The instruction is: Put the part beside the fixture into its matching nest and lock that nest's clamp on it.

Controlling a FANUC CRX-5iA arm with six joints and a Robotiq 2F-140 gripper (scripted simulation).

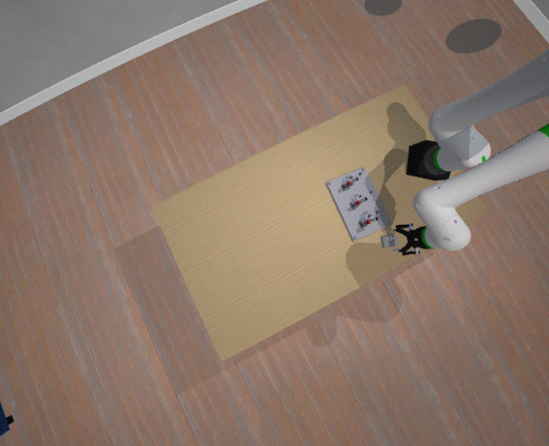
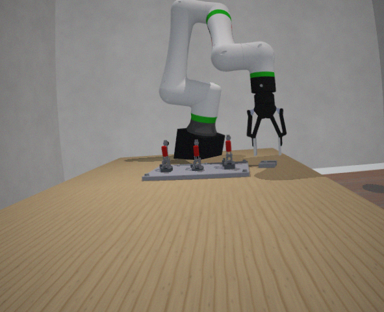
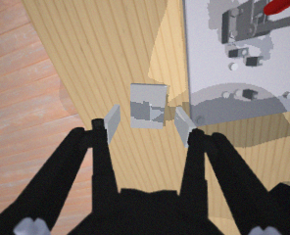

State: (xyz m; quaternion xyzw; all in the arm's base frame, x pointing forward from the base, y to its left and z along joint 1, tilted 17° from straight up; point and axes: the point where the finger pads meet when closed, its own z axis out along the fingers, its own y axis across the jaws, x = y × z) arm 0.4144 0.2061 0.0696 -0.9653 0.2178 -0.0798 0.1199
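The part is 6 cm below my hand. Round my hand: grey fixture plate 26 cm to the right, 6 cm below, 2 cm ahead.
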